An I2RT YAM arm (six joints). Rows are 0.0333 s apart.
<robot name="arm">
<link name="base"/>
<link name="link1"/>
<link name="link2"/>
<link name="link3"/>
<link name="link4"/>
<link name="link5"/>
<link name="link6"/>
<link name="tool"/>
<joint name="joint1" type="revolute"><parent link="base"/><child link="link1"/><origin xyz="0 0 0.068" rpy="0 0 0"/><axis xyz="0 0 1"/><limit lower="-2.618" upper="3.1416"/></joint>
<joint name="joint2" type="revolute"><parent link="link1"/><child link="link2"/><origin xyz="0.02 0.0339 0.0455" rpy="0 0 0"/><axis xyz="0 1 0"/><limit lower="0" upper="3.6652"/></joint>
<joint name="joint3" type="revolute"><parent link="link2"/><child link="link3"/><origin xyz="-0.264 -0.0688 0" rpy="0 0 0"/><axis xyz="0 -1 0"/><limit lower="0" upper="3.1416"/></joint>
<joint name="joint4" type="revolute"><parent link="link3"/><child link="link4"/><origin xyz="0.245 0.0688 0.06" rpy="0 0 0"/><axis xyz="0 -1 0"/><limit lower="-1.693" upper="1.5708"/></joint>
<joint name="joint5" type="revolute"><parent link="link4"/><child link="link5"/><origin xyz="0.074 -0.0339 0.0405" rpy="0 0 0"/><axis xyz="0 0 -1"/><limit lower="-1.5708" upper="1.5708"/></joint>
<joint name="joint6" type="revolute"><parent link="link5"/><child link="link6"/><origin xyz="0.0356 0 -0.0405" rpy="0 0 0"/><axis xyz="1 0 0"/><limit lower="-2.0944" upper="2.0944"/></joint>
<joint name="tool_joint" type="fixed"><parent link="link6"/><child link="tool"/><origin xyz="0 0 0" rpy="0 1.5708 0"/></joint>
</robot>
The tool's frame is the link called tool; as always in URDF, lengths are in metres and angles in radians.
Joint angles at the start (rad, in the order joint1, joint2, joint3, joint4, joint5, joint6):
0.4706 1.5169 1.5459 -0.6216 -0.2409 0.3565
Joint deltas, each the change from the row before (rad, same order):
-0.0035 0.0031 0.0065 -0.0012 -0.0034 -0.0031
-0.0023 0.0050 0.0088 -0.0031 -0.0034 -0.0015
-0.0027 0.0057 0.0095 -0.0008 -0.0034 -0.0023
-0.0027 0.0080 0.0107 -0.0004 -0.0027 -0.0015
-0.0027 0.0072 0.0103 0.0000 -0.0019 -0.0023
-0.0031 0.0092 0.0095 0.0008 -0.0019 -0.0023
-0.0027 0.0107 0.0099 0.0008 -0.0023 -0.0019
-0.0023 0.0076 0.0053 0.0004 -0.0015 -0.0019
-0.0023 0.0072 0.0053 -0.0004 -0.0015 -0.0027
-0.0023 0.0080 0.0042 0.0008 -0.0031 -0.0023
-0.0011 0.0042 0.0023 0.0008 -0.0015 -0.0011
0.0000 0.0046 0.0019 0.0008 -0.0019 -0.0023
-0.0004 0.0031 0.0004 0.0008 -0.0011 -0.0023
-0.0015 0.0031 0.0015 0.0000 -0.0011 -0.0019
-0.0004 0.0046 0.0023 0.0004 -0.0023 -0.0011
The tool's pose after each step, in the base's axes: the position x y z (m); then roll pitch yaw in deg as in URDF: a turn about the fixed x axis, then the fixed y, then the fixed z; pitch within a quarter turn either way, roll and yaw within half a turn. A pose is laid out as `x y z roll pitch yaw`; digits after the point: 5 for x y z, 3 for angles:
0.29943 0.16065 0.38464 142.543 47.120 177.192
0.30070 0.16055 0.38571 142.449 47.154 177.199
0.30233 0.16046 0.38698 142.299 47.331 177.167
0.30455 0.16064 0.38793 142.168 47.457 177.091
0.30662 0.16069 0.38903 142.076 47.663 177.029
0.30930 0.16087 0.38926 142.067 47.770 177.006
0.31227 0.16136 0.38910 142.067 47.802 177.020
0.31446 0.16157 0.38838 142.178 47.751 177.100
0.31651 0.16171 0.38771 142.344 47.707 177.245
0.31880 0.16201 0.38651 142.451 47.590 177.410
0.32000 0.16220 0.38593 142.487 47.550 177.479
0.32112 0.16280 0.38509 142.597 47.506 177.721
0.32196 0.16309 0.38424 142.740 47.473 177.927
0.32293 0.16299 0.38369 142.850 47.441 178.033
0.32408 0.16345 0.38293 142.881 47.349 178.176

